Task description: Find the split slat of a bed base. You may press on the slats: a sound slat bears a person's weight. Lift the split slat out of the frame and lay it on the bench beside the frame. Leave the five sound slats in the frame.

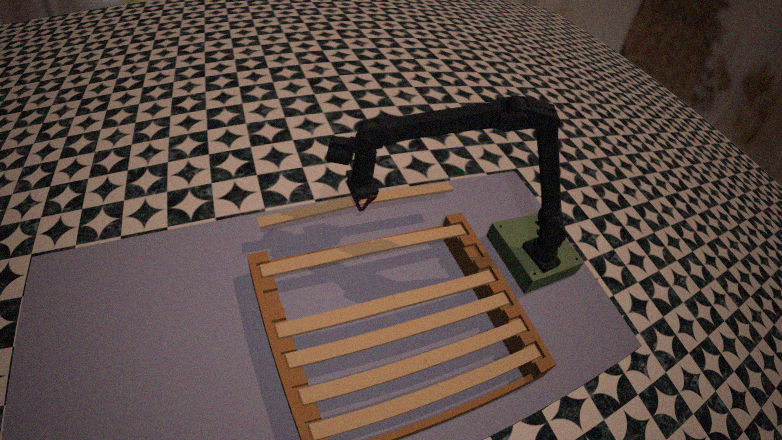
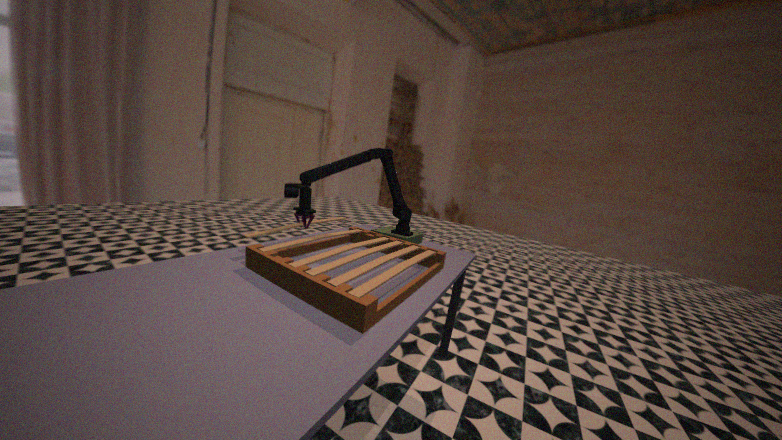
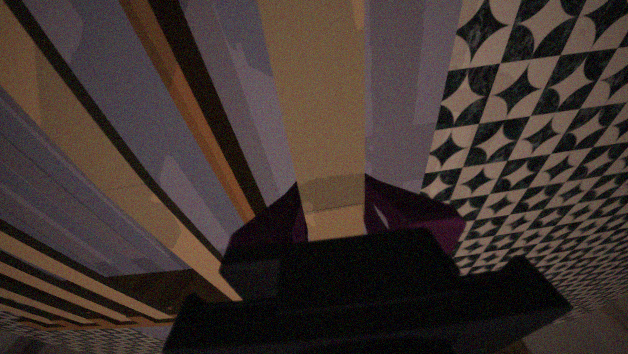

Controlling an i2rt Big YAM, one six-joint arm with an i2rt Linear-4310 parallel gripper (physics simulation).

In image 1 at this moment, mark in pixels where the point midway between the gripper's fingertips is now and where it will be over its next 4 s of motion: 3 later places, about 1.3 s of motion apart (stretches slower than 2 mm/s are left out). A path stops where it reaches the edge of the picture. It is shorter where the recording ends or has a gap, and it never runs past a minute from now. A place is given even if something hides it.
My gripper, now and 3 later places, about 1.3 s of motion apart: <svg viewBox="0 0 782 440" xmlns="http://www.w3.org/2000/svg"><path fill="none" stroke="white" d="M358 206L357 224L364 216L457 230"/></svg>
